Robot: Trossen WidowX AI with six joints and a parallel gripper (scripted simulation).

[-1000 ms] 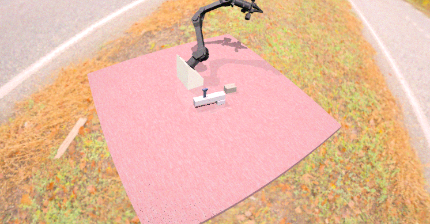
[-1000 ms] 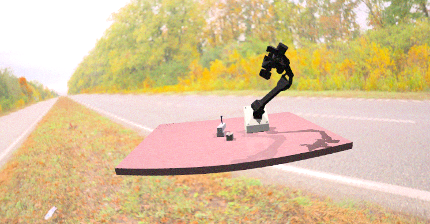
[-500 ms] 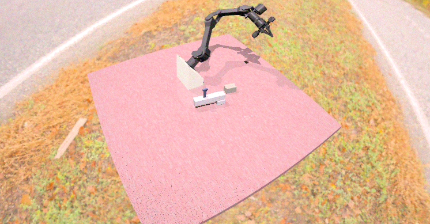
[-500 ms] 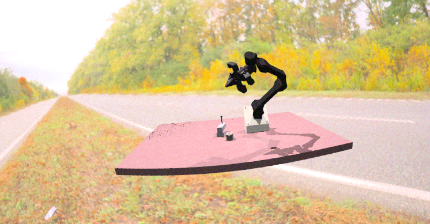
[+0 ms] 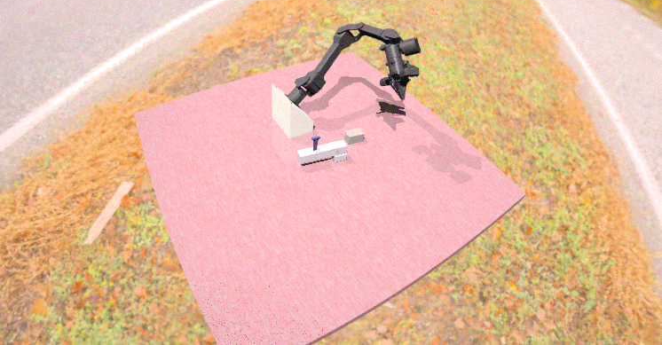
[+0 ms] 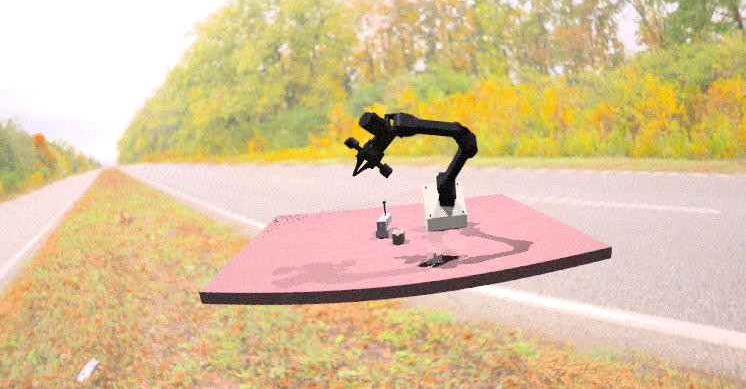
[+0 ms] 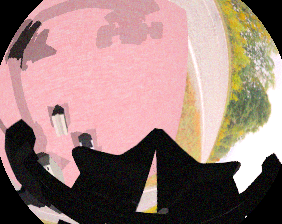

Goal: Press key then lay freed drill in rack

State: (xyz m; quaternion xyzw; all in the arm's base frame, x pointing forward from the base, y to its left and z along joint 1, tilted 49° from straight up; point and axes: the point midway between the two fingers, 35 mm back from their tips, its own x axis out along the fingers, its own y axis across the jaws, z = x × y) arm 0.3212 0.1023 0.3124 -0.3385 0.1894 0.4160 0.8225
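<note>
Now: the blue key 6 cm behind my gripper tip, 30 cm to the right of it and 17 cm below it. The rest, counted from my gripper tip: light grey block (6 cm behind, 27 cm to the right, 23 cm below); then grey rack (13 cm behind, 10 cm to the right, 25 cm below); then drill (6 cm behind, 25 cm to the right, 22 cm below).
</note>
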